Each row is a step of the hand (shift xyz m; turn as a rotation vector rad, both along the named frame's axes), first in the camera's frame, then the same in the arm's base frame.
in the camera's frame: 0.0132 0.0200 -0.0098 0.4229 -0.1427 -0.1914
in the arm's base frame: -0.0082 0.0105 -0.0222 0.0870 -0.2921 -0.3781
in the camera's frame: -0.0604 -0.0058 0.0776 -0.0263 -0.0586 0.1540
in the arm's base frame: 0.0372 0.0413 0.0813 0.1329 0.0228 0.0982
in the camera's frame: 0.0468 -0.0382 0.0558 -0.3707 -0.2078 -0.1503
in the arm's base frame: 0.0801 -0.0175 -0.0066 -0.2325 -0.1770 0.3433
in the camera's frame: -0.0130 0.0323 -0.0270 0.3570 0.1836 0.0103
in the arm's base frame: -0.0386 0.0186 -0.0102 0.1185 0.0958 -0.3715
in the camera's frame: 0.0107 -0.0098 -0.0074 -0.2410 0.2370 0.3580
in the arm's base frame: 0.0021 -0.0139 -0.0082 0.1059 0.4137 0.2450
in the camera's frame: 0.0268 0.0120 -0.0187 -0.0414 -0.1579 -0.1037
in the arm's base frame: -0.0066 -0.0031 -0.0340 -0.0548 -0.1763 0.0577
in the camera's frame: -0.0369 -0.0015 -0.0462 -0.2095 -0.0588 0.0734
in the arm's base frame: -0.0549 -0.0148 0.0161 -0.0197 0.0220 0.2277
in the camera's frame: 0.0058 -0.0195 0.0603 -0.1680 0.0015 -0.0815
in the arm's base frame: 0.0585 0.0088 0.0233 -0.1467 -0.0026 0.1155
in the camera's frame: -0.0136 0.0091 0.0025 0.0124 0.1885 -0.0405
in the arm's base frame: -0.0072 0.0117 0.0092 -0.0873 0.1441 -0.0946
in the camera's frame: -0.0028 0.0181 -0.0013 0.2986 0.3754 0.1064
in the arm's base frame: -0.0081 0.0158 -0.0047 0.1092 0.3176 -0.3586
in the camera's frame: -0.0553 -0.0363 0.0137 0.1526 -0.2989 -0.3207
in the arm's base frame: -0.0033 -0.0149 0.0658 -0.0972 -0.4340 -0.1330
